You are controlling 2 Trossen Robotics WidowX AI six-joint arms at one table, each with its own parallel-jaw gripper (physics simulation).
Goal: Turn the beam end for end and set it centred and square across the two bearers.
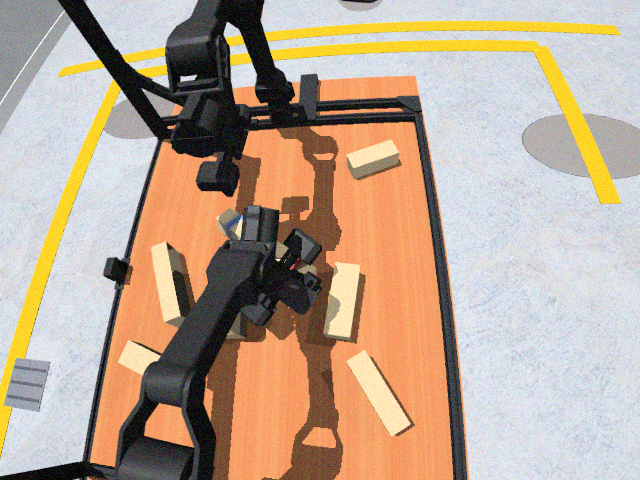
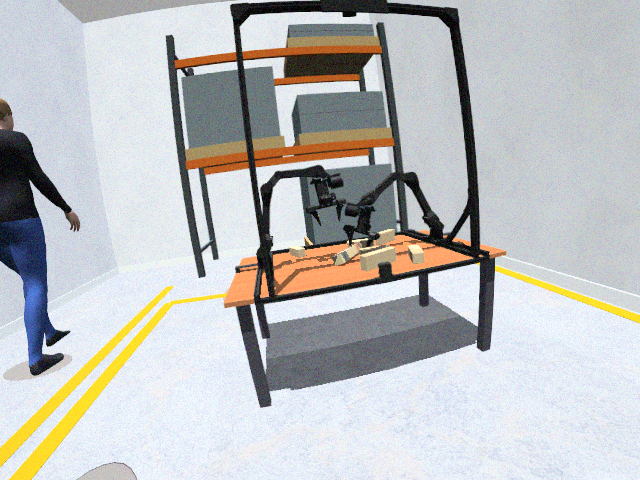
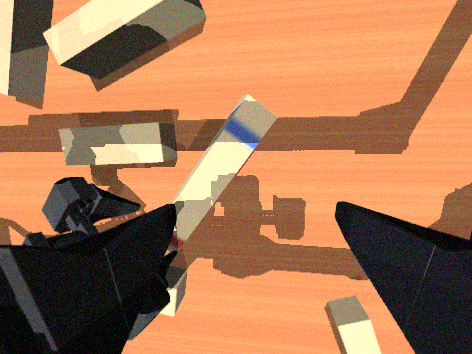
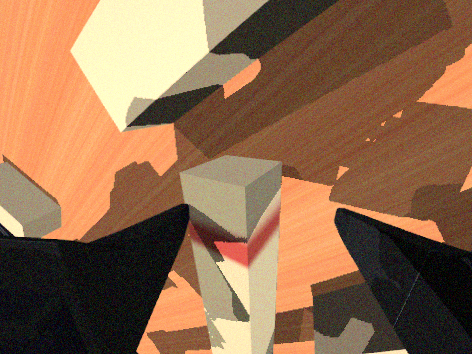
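Seen in the pictures: left gripper, fingertip midpoint: (image 2: 330, 223) (image 3: 254, 210); right gripper, fingertip midpoint: (image 2: 358, 247) (image 4: 261, 212); left arm's base, link origin: (image 1: 281, 113); right arm's base, link origin: (image 2: 436, 239).
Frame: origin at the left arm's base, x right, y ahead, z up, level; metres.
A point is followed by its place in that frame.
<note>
The beam (image 1: 231, 223) {x 0.080, y 0.358, z 0.032 m} (image 2: 347, 254) {x 0.064, y 0.392, z 0.016 m} (image 3: 213, 168) {x 0.033, y 0.389, z 0.031 m} (image 4: 224, 197) {x -0.087, y 0.484, z 0.032 m} is a slim cream bar with a blue band at one end and a red band at the other. It lies at a slant mid-table, its red end over a small block (image 3: 173, 298) {x -0.166, y 0.459, z 0.028 m}. My right gripper (image 1: 296, 264) (image 2: 360, 234) (image 4: 261, 212) {x -0.063, y 0.484, z 0.011 m} is open and low, with a finger on each side of the red end. My left gripper (image 1: 218, 183) (image 2: 328, 216) {x 0.031, y 0.333, z 0.168 m} (image 3: 254, 210) {x 0.031, y 0.333, z 0.168 m} is open and empty, high above the beam. Two thick cream blocks (image 1: 168, 281) {x 0.199, y 0.497, z 0.044 m} (image 1: 342, 300) {x -0.164, y 0.533, z 0.028 m} stand on either side of the beam.
More cream blocks lie on the table near the far end (image 1: 372, 159) {x -0.237, y 0.197, z 0.025 m}, at the lower right (image 1: 377, 395) {x -0.224, y 0.707, z 0.044 m} and at the lower left (image 1: 137, 357) {x 0.251, y 0.656, z 0.028 m}. Another block (image 3: 115, 144) {x 0.064, y 0.521, z 0.028 m} lies beside the beam's red end. A black frame (image 1: 434, 238) {x -0.361, y 0.394, z 0.000 m} rims the table.
</note>
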